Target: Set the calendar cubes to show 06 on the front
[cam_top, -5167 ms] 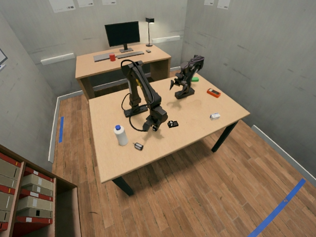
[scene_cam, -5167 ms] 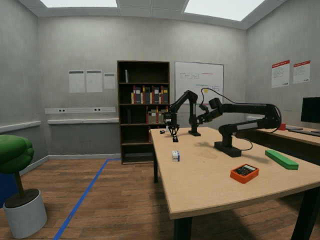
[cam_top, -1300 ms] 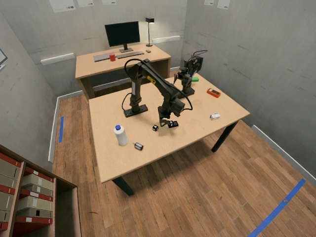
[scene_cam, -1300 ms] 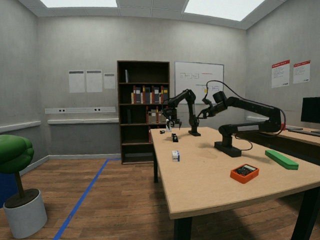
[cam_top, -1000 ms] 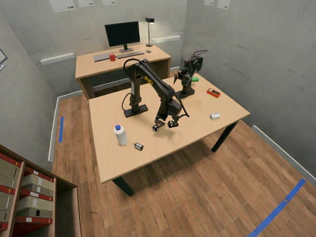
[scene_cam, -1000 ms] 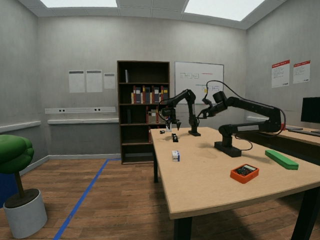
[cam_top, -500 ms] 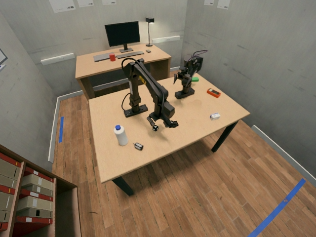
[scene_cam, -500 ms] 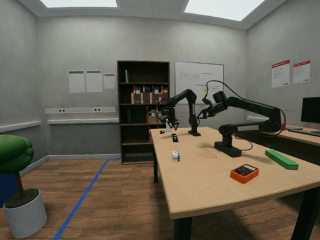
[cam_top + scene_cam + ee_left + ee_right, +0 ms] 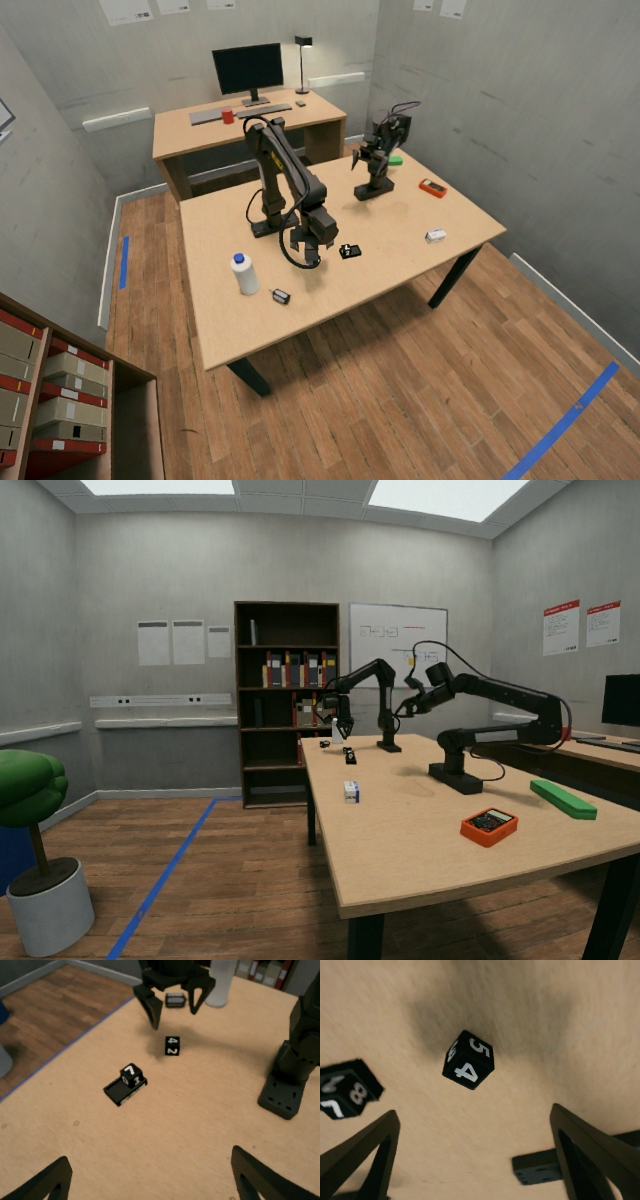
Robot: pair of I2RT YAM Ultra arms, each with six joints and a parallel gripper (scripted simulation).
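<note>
Now: the black calendar tray 150 mm to the left of my right hand, 80 mm below it and 20 mm ahead of it. Round my right hand: orange meter: 730 mm to the left, 130 mm behind, 70 mm below.
</note>
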